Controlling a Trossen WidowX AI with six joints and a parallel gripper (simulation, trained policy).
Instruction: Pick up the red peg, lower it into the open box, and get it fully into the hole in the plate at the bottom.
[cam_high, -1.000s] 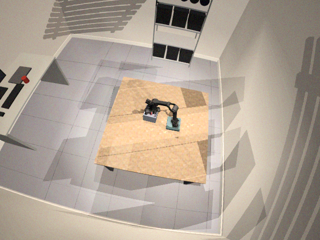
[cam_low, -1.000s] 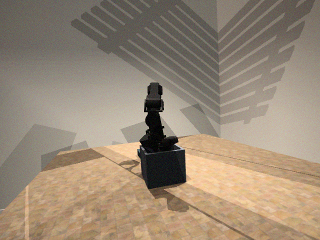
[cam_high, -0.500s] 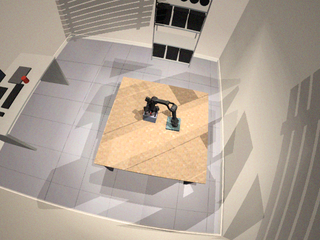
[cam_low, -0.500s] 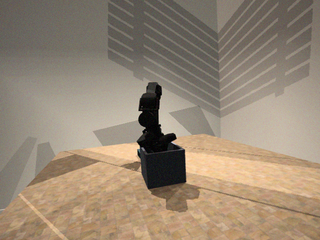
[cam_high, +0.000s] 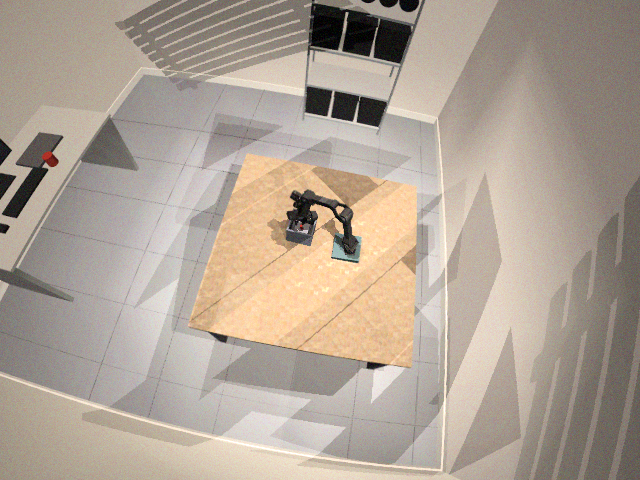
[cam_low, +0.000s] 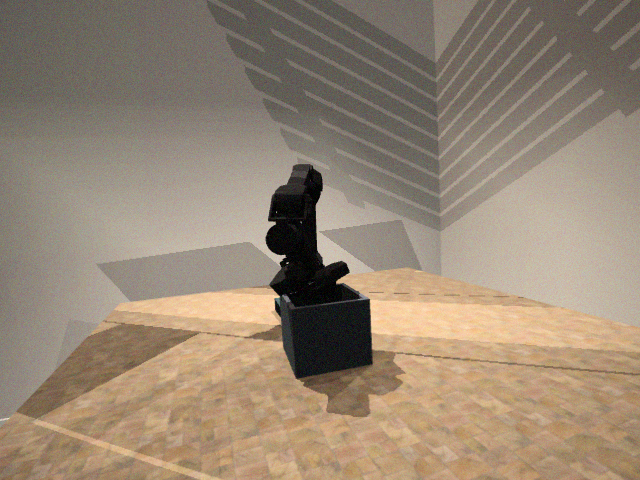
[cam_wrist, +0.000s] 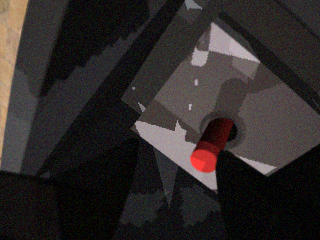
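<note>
Now: the red peg 50 mm below my gripper tip and 20 mm behind it. The rest, counted from my gripper tip: pale plate (50 mm below, 20 mm behind).
</note>
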